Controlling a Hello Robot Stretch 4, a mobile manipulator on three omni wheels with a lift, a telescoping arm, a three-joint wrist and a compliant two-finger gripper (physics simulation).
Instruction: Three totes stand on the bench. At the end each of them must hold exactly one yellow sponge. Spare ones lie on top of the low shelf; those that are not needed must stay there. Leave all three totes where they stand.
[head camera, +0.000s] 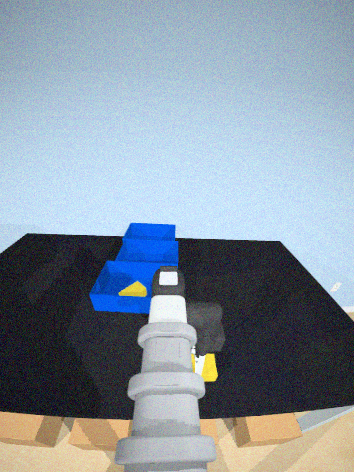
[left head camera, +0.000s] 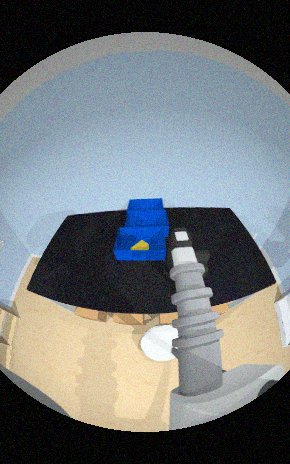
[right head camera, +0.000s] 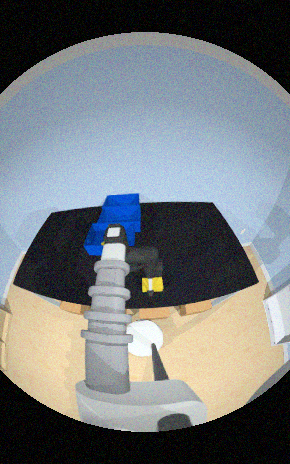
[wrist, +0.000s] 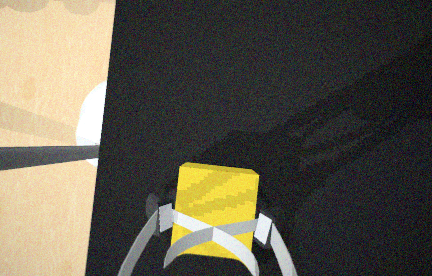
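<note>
Yellow sponge (wrist: 217, 195), my gripper (wrist: 216, 206). Blue box (head camera: 145, 231). Another blue box (head camera: 133, 250). Further blue box (head camera: 115, 276). Black bench (left head camera: 78, 267). Same black bench (right head camera: 202, 258).
</note>
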